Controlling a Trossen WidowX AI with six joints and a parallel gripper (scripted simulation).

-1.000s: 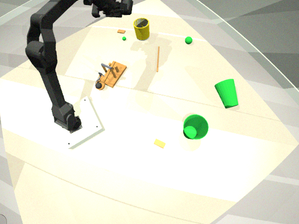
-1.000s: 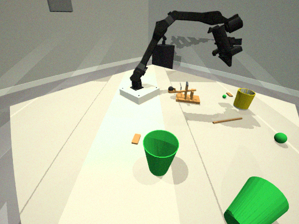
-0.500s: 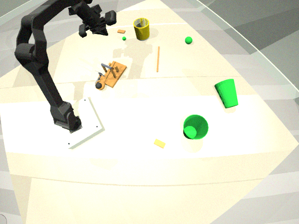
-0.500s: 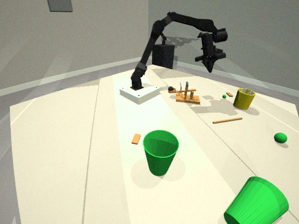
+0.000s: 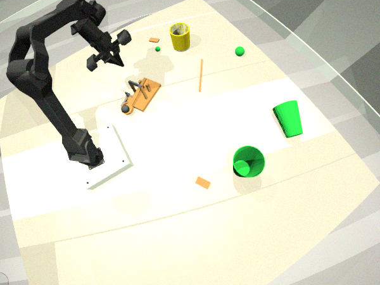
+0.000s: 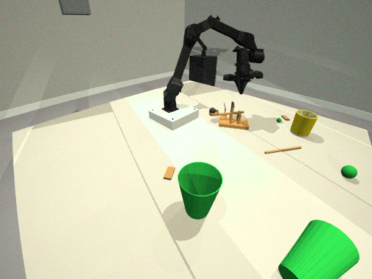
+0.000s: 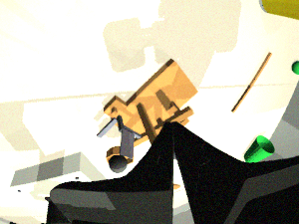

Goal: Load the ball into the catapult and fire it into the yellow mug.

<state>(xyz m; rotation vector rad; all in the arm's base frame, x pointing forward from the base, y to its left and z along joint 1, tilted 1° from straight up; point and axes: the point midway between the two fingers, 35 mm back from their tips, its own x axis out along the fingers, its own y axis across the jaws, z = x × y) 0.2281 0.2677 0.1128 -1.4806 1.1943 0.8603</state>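
The black ball is 6 cm behind my gripper tip, 13 cm to the right of it and 7 cm below it. From my gripper tip the other things lie so: wooden catapult (1 cm behind, 9 cm to the right, 8 cm below); then yellow mug (28 cm ahead, 11 cm to the left, 10 cm below); then small green ball (17 cm ahead, 14 cm to the left, 12 cm below).
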